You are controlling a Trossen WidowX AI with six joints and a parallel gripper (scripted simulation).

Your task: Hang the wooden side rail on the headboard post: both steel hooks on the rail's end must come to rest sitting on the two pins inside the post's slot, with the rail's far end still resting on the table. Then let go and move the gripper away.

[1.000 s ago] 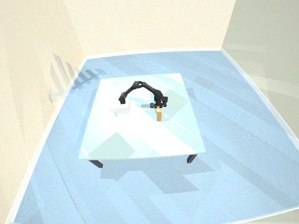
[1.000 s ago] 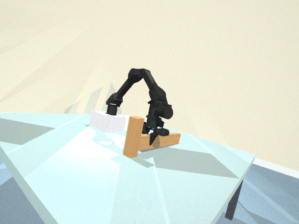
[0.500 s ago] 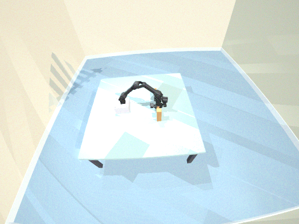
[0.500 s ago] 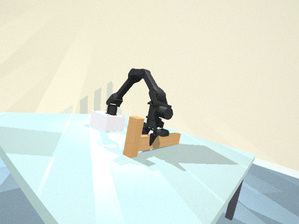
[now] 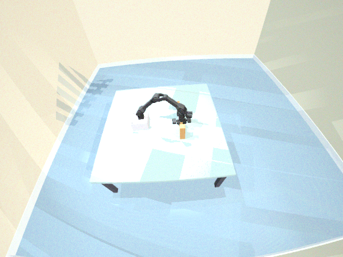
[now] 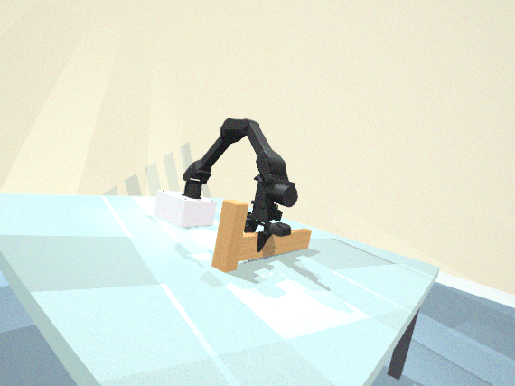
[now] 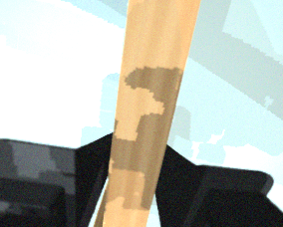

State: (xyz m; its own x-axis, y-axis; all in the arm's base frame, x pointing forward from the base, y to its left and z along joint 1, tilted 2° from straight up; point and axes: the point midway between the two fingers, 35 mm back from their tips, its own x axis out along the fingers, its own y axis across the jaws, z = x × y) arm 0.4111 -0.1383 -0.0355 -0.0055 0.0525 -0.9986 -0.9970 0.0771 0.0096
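Right now my gripper tip is 1 cm past the wooden headboard post, 12 cm to the left of it and 5 cm below it.
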